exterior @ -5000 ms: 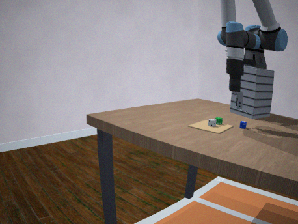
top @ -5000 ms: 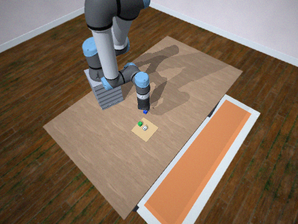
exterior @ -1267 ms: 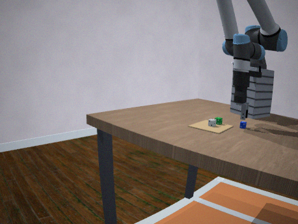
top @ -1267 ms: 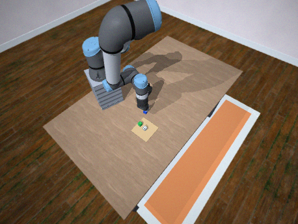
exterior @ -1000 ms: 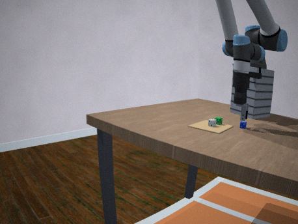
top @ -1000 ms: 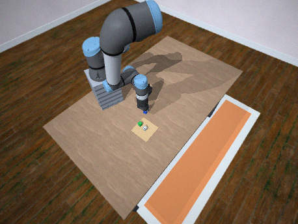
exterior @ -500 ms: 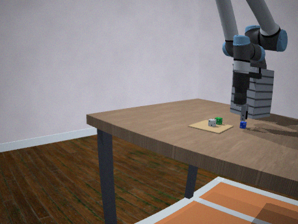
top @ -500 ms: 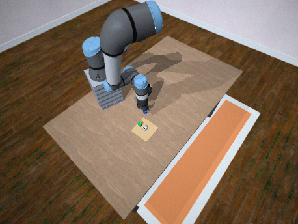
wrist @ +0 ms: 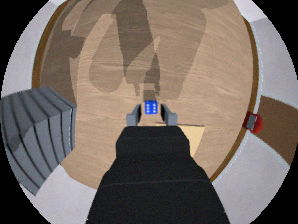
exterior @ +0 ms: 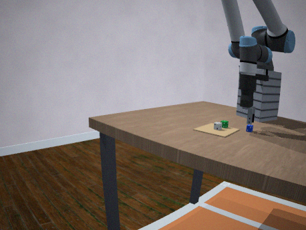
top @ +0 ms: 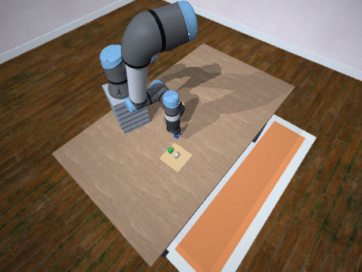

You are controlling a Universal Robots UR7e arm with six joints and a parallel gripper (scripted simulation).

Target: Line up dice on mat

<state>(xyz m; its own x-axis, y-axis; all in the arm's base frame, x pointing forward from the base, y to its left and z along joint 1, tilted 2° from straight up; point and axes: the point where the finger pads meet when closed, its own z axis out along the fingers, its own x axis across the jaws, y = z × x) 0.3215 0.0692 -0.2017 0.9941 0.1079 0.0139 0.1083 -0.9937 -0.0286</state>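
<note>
Right now the blue die is 4 cm below my hand. Also, from my hand: tan mat: 9 cm ahead, 11 cm to the right, 5 cm below; green die: 4 cm ahead, 11 cm to the right, 3 cm below; white die: 9 cm ahead, 11 cm to the right, 3 cm below.
</note>
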